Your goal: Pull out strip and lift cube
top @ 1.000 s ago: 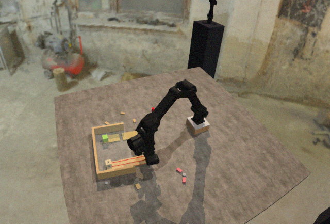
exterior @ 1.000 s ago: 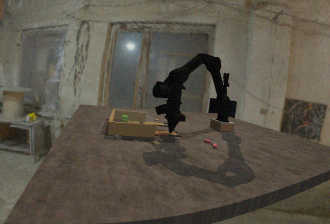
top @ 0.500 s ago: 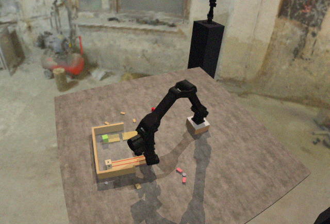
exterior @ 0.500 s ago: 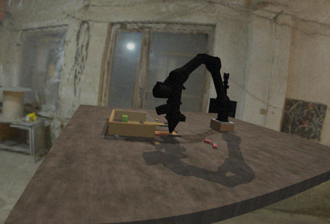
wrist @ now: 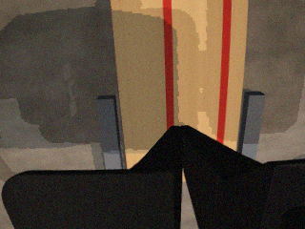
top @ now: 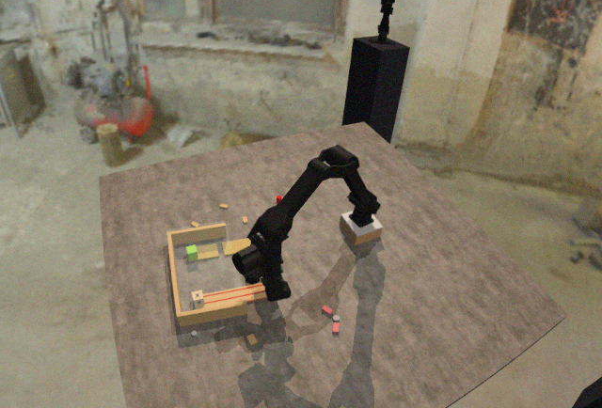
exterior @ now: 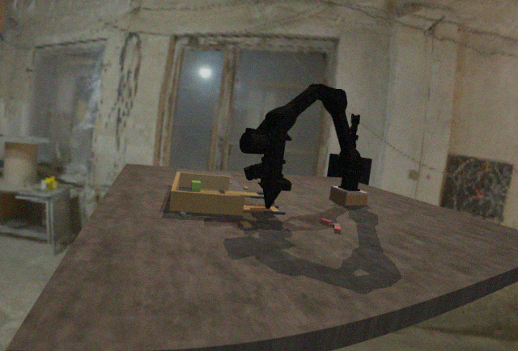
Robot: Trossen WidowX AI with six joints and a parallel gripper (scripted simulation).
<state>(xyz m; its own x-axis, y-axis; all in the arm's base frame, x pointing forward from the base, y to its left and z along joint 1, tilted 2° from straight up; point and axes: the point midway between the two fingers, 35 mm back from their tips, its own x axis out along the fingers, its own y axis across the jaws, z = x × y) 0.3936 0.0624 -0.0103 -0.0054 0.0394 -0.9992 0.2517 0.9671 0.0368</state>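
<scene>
My gripper tip is now 10 cm short of the striped strip and 3 cm to the left of it. Also, from my gripper tip: cube marked x 20 cm ahead, 6 cm to the right, 1 cm above; red peg 32 cm to the right, 23 cm behind, 1 cm above; grey disc 18 cm to the left, 10 cm behind.
</scene>
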